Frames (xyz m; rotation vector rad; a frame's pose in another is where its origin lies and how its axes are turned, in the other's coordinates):
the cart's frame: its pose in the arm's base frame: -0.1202 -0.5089 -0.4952 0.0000 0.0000 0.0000
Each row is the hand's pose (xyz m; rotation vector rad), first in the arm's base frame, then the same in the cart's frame.
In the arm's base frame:
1: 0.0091 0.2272 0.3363 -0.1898 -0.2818 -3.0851
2: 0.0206 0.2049 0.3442 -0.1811 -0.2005 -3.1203
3: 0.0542 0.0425 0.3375 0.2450 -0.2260 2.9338
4: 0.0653 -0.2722 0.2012 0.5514 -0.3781 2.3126
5: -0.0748 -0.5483 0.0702 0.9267 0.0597 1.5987
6: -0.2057 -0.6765 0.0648 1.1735 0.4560 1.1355
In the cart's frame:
1: 0.1293 0.7361 0.8315 -0.1898 -0.2818 -3.0851
2: 0.1408 0.7138 0.8394 -0.1811 -0.2005 -3.1203
3: 0.1744 0.5514 0.8327 0.2450 -0.2260 2.9338
4: 0.1855 0.2367 0.6964 0.5514 -0.3781 2.3126
5: 0.0454 -0.0394 0.5654 0.9267 0.0597 1.5987
6: -0.0855 -0.1676 0.5600 1.1735 0.4560 1.1355

